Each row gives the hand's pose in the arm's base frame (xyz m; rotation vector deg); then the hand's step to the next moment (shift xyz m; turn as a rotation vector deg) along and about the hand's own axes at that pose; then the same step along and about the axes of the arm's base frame.
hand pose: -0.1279 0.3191 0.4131 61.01 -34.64 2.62
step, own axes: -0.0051 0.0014 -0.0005 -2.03 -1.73 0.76
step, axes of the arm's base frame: -0.0045 0.0024 -0.0015 -1.49 -0.99 -2.12
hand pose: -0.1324 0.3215 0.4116 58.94 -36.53 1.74
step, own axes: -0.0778 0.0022 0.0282 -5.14 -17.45 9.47
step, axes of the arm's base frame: -0.0780 -0.0008 -0.0277 -3.28 -15.53 -12.99
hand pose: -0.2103 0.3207 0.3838 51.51 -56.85 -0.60
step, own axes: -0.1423 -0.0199 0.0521 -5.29 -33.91 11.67
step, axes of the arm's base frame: -0.1124 0.0088 -0.1032 1.22 -27.64 -23.42
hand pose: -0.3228 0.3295 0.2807 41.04 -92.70 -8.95
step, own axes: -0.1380 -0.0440 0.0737 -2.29 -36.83 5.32
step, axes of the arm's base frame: -0.0521 0.0159 -0.1531 8.17 -29.65 -21.07
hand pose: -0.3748 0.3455 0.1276 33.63 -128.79 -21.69
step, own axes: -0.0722 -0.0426 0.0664 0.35 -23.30 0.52
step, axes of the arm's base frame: 0.0062 0.0070 -0.1065 6.21 -19.94 -10.35
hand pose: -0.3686 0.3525 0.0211 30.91 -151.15 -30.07
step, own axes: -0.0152 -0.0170 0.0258 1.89 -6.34 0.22
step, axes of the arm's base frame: 0.0063 -0.0007 -0.0338 0.13 -6.19 -2.34
